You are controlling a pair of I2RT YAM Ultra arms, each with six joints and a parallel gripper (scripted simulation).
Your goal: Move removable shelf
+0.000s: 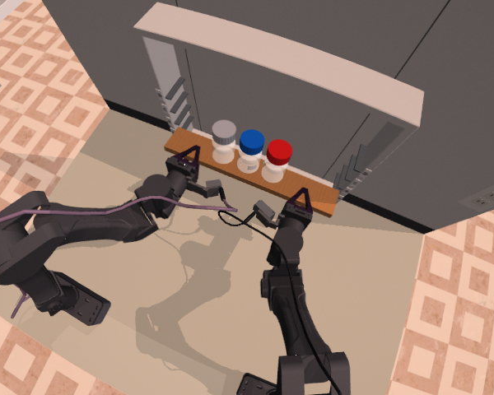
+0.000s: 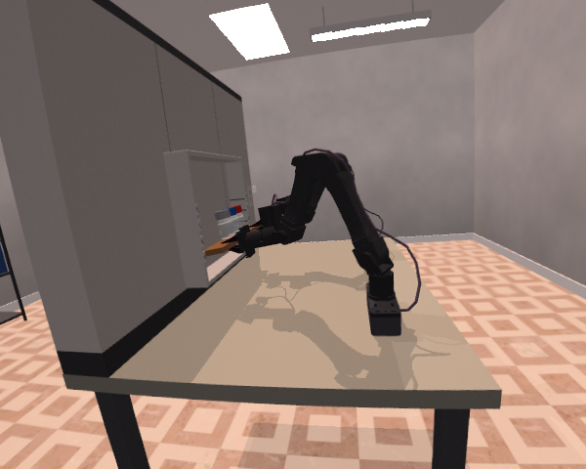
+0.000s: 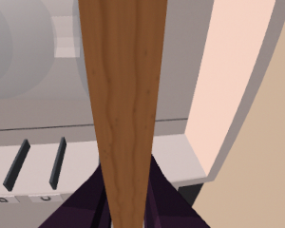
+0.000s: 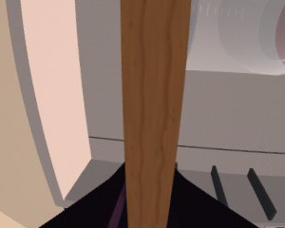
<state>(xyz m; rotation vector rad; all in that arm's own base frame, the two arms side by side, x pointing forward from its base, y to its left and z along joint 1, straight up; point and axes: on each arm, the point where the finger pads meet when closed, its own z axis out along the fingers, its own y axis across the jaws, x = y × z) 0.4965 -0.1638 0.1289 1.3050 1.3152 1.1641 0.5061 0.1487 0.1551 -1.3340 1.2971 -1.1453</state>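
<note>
The red-capped bottle lies 9 cm to the left of my right hand, 5 cm above it and 2 cm ahead of it. Also, from my right hand: blue-capped bottle (16 cm to the left, 5 cm above, 1 cm ahead); shelf (15 cm to the left); white wall rack (15 cm to the left, 10 cm above, 7 cm ahead).
My left gripper is now 70 mm to the left of the grey-capped bottle, 60 mm below it and 20 mm short of it. From my left hand the other things lie so: blue-capped bottle (140 mm to the right, 60 mm above, 20 mm ahead); shelf (150 mm to the right, 10 mm ahead); white wall rack (150 mm to the right, 100 mm above, 80 mm ahead).
</note>
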